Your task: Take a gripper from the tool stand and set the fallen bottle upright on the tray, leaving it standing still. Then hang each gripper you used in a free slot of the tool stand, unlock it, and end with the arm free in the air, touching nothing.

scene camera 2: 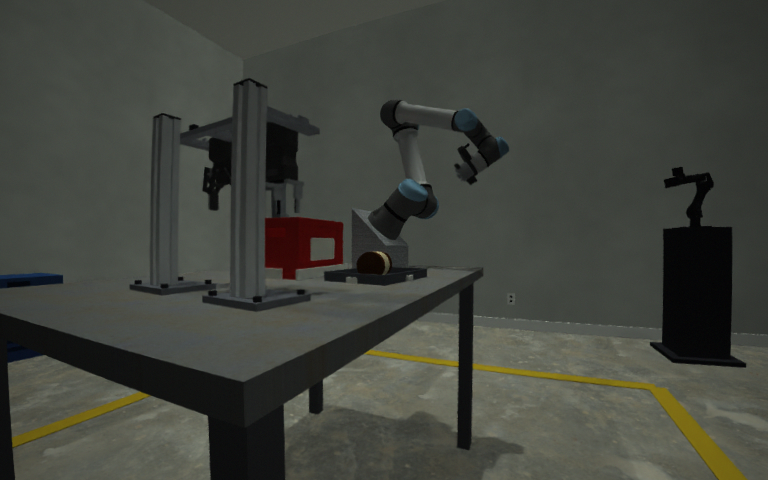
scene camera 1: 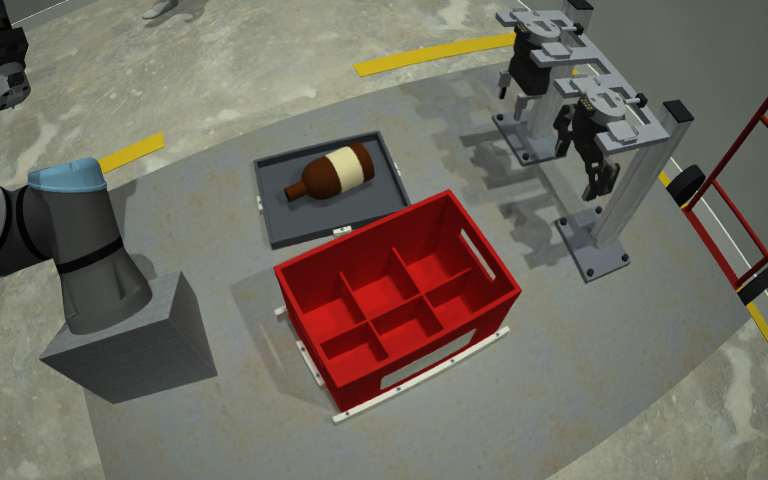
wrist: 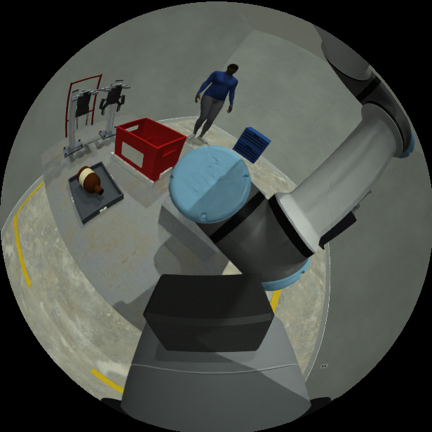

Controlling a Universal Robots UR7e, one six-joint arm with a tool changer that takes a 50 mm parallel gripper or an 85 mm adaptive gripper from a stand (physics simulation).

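On scene camera 1 I can see a brown bottle [scene camera 1: 345, 168], and there's a tool stand [scene camera 1: 591, 236] there too. Scene camera 2 has them as well, with the bottle [scene camera 2: 378, 262] and the stand [scene camera 2: 247, 128] both showing.
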